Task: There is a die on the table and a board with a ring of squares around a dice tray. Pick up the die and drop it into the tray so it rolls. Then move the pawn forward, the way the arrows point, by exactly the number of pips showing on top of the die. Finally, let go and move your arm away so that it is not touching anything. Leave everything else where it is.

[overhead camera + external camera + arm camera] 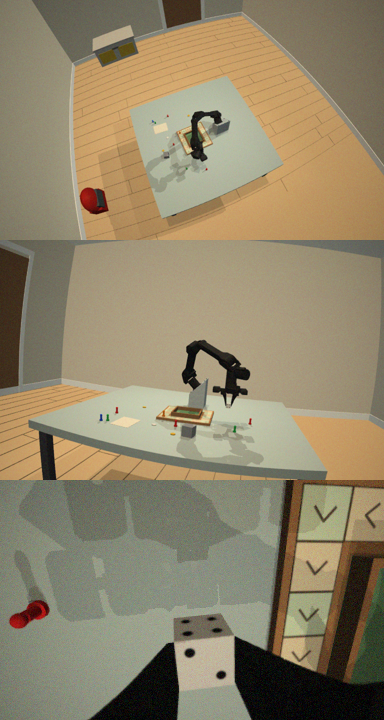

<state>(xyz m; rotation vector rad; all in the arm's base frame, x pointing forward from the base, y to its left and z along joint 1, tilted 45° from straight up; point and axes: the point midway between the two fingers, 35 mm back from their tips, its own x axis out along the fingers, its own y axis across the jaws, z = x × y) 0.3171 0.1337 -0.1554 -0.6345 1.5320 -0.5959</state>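
Now: gripper tip 6 cm short of the orange pawn, 34 cm to the left of it and 7 cm above it. From my gripper tip the other things lie so: grey cube 28 cm ahead, 17 cm to the right, 7 cm below; white die right at my gripper tip; green dice tray 5 cm behind, 22 cm to the right, 9 cm below.
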